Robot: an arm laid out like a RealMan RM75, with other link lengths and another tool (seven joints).
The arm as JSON. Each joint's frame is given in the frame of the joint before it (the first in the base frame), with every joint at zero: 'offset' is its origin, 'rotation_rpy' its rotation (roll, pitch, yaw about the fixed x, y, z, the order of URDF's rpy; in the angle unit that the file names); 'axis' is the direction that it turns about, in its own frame. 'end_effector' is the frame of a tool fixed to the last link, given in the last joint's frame.
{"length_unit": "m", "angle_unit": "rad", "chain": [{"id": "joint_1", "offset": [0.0, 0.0, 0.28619], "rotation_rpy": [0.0, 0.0, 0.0], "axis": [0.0, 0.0, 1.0]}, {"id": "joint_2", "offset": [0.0, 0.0, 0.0], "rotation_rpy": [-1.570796, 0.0, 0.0], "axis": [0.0, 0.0, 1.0]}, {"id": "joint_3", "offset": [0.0, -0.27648, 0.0], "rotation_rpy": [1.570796, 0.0, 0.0], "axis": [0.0, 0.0, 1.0]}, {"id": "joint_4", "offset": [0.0, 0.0, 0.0], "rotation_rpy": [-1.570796, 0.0, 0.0], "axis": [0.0, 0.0, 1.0]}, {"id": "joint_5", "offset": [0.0, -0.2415, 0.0], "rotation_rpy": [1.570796, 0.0, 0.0], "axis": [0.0, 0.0, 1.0]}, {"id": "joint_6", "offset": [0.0, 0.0, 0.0], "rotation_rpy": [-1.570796, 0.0, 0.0], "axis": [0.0, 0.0, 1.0]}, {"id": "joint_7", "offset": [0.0, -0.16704, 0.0], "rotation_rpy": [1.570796, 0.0, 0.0], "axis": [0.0, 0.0, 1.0]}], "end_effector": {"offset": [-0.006, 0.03, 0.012], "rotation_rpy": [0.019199, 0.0, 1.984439]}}
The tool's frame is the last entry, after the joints.
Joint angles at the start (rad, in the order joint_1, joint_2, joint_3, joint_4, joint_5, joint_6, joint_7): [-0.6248 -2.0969 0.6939 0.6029 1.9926 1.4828 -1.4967]
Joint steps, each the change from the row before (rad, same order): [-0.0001 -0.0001 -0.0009 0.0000 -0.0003 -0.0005 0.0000]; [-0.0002 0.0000 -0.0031 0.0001 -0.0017 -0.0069 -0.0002]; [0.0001 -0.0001 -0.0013 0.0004 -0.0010 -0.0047 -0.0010]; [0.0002 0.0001 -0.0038 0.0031 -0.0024 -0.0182 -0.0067]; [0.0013 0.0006 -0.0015 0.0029 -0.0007 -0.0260 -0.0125]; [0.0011 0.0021 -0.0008 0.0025 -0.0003 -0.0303 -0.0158]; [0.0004 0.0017 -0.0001 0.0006 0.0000 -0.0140 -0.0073]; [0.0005 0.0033 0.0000 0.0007 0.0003 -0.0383 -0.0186]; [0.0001 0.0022 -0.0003 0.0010 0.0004 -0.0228 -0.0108]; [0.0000 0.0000 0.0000 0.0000 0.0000 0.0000 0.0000]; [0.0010 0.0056 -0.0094 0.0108 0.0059 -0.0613 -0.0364]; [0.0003 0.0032 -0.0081 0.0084 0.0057 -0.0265 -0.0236]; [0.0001 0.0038 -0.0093 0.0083 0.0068 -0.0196 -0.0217]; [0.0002 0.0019 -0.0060 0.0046 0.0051 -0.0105 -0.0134]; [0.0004 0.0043 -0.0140 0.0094 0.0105 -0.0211 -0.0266]
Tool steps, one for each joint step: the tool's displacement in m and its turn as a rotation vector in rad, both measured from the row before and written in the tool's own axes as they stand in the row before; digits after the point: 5 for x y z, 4 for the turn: [-0.00021 -0.00008 -0.00001 0.0005 -0.0012 -0.0002]; [-0.00170 0.00010 -0.00007 -0.0003 -0.0094 -0.0009]; [-0.00103 0.00013 -0.00001 -0.0007 -0.0059 -0.0012]; [-0.00420 0.00042 -0.00024 -0.0050 -0.0219 -0.0051]; [-0.00503 0.00165 -0.00028 -0.0116 -0.0270 -0.0107]; [-0.00616 0.00193 -0.00059 -0.0146 -0.0310 -0.0130]; [-0.00301 0.00094 -0.00041 -0.0072 -0.0143 -0.0059]; [-0.00762 0.00255 -0.00045 -0.0184 -0.0374 -0.0157]; [-0.00485 0.00130 -0.00033 -0.0107 -0.0229 -0.0083]; [0.00000 0.00000 0.00000 0.0000 0.0000 0.0000]; [-0.01551 0.00246 -0.00285 -0.0270 -0.0712 -0.0257]; [-0.00839 0.00027 -0.00203 -0.0114 -0.0355 -0.0161]; [-0.00770 -0.00019 -0.00243 -0.0089 -0.0301 -0.0142]; [-0.00422 0.00004 -0.00139 -0.0053 -0.0167 -0.0095]; [-0.00908 -0.00006 -0.00322 -0.0094 -0.0355 -0.0193]
